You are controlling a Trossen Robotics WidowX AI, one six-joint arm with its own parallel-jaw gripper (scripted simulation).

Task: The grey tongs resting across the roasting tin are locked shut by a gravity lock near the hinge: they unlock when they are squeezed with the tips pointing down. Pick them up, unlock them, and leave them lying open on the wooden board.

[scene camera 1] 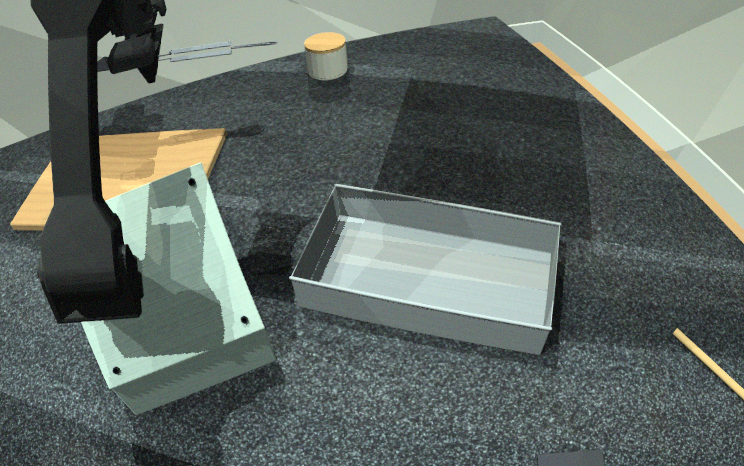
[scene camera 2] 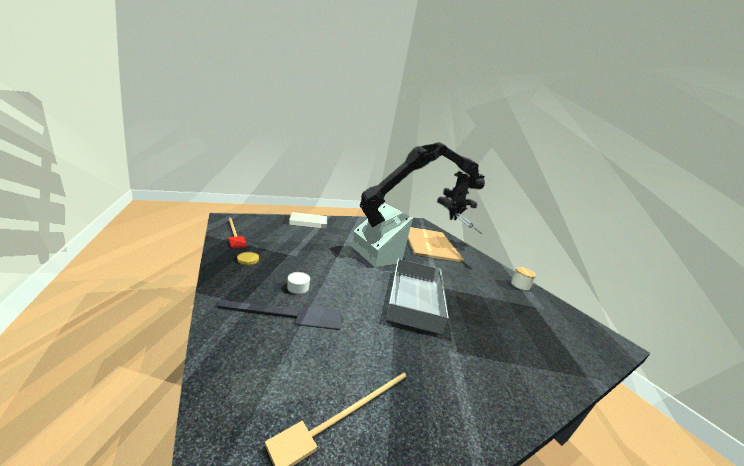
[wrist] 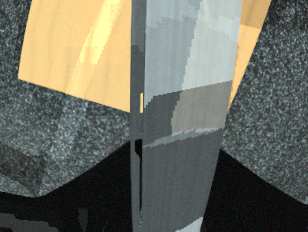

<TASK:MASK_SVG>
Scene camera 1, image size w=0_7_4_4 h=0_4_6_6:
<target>gripper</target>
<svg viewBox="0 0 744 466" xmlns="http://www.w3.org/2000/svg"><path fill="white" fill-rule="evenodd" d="M115 0L115 11L97 40L102 39L110 31L112 35L116 36L115 38L125 36L125 40L115 43L110 51L107 60L110 73L117 74L138 68L148 83L154 83L158 70L158 55L164 27L162 23L155 25L157 12L160 13L161 17L166 15L165 1Z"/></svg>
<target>lidded jar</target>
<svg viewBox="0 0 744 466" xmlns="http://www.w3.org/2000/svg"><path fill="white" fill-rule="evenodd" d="M312 35L305 41L304 47L308 75L317 80L333 80L344 75L347 71L345 37L333 32Z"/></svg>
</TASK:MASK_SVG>
